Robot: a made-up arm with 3 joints. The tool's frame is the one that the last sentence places.
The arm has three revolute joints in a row. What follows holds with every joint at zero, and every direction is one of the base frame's.
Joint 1 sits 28.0 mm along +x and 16.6 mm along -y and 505.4 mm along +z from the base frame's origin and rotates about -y.
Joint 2 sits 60.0 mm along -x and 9.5 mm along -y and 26.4 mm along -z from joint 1 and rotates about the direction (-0.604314, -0.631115, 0.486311).
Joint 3 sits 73.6 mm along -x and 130.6 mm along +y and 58.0 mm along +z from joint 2 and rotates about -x.
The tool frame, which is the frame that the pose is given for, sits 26.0 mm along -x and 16.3 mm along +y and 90.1 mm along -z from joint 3; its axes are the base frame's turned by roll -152.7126, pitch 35.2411 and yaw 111.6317 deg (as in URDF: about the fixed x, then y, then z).
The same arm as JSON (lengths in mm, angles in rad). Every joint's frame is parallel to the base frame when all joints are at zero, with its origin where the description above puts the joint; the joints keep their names.
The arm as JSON. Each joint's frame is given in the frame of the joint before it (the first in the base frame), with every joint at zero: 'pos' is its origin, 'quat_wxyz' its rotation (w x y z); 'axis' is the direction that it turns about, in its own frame. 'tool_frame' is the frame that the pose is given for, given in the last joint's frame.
{"length_unit": "mm", "angle_unit": "rad", "joints": [{"joint": "joint 1", "pos": [28.0, -16.6, 505.4], "quat_wxyz": [1.0, 0.0, 0.0, 0.0], "axis": "-y"}, {"joint": "joint 2", "pos": [-60.0, -9.5, -26.4], "quat_wxyz": [1.0, 0.0, 0.0, 0.0], "axis": [-0.604314, -0.631115, 0.486311]}, {"joint": "joint 3", "pos": [-73.6, 130.6, 58.0], "quat_wxyz": [1.0, 0.0, 0.0, 0.0], "axis": "-x"}], "tool_frame": {"pos": [-26.0, 16.3, -90.1], "quat_wxyz": [0.117034, 0.579451, 0.726057, -0.351257]}}
